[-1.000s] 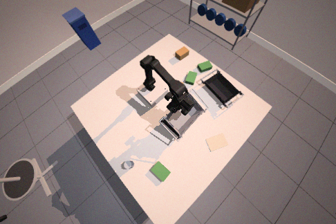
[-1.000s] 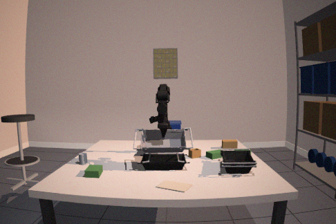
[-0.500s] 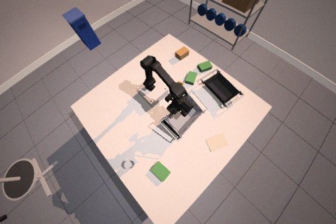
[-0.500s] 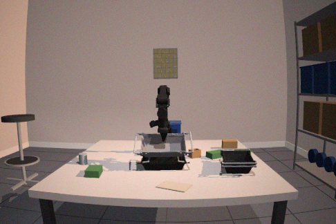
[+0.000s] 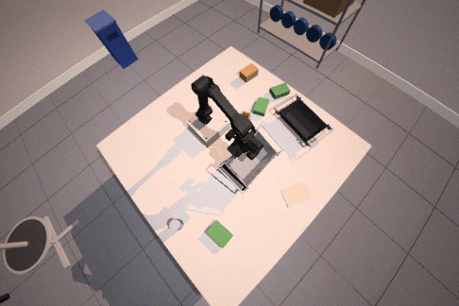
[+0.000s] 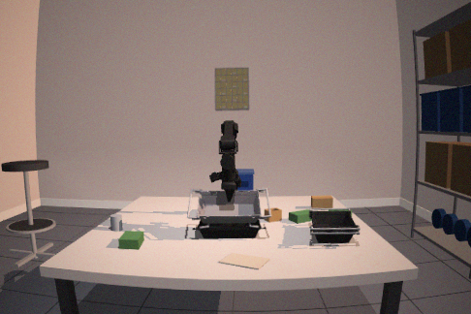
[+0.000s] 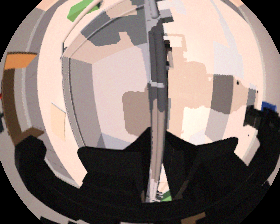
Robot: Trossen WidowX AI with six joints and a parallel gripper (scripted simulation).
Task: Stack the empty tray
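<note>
Now: gripper tip 7 cm short of the grey wire-handled tray and 1 cm to the left of it. From my gripper tip the other things lie so: beige pad 38 cm ahead, 13 cm below, 2 cm to the left.
</note>
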